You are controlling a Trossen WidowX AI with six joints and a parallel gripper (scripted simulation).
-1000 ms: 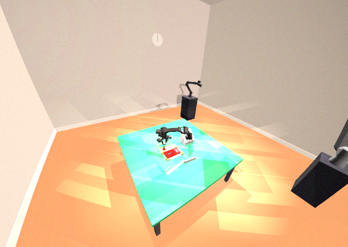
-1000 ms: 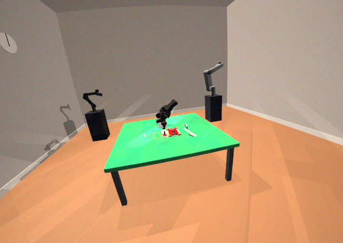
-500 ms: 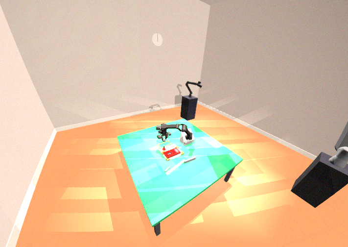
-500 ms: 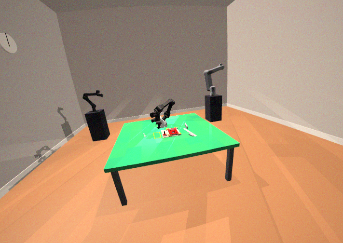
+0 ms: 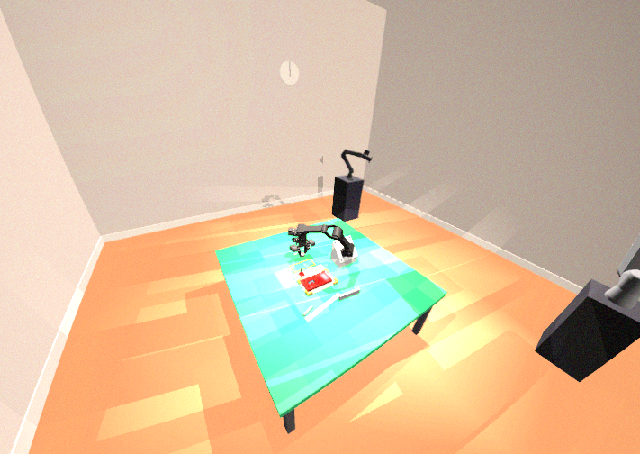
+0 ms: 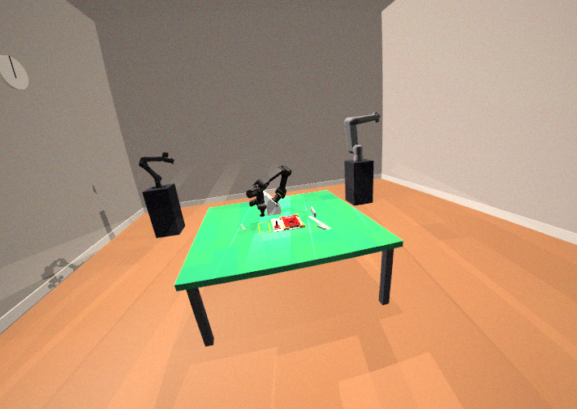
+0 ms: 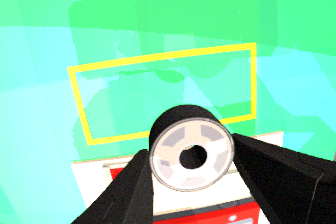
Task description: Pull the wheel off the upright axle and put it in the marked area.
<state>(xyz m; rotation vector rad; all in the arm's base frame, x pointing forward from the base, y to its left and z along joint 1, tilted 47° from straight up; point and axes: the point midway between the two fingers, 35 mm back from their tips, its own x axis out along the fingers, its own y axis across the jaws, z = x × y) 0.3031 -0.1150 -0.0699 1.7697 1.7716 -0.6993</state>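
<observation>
The upright axle lies 60 mm ahead of my gripper tip, 100 mm to the left of it and 70 mm below it. Also, from my gripper tip: wheel right at my gripper tip.
</observation>
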